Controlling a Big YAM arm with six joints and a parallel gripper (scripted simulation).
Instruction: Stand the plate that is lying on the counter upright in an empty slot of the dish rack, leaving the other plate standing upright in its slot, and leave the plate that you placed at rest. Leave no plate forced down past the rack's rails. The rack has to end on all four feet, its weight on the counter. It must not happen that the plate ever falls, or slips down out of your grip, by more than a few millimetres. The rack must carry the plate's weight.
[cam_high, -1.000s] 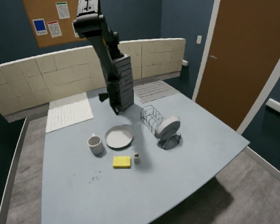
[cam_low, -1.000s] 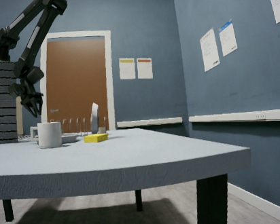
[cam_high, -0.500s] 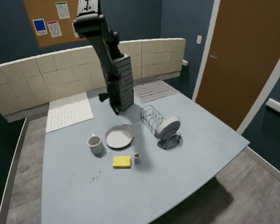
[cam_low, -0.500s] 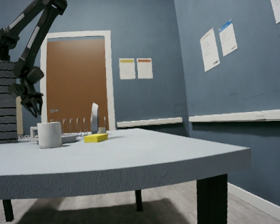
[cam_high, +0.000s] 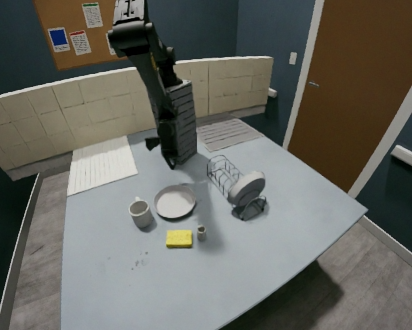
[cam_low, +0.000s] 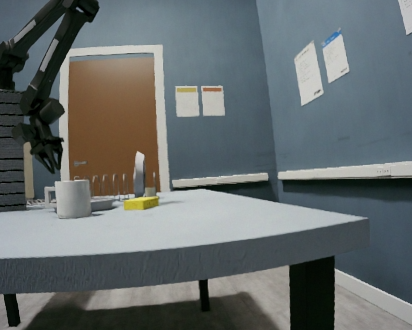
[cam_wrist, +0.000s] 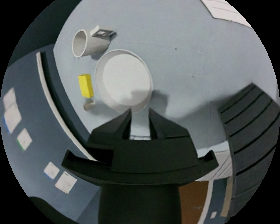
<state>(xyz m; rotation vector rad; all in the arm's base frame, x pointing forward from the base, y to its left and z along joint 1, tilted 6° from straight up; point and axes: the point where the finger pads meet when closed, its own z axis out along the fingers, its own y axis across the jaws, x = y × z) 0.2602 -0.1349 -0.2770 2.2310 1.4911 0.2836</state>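
Right now the white plate is 100 mm ahead of my hand, 40 mm to the right of it and 110 mm below it. Also, from my hand: white draining mat: 450 mm behind, 340 mm to the right, 130 mm below; white mug: 110 mm ahead, 200 mm to the right, 90 mm below; small white cup: 300 mm ahead, 20 mm to the right, 110 mm below.
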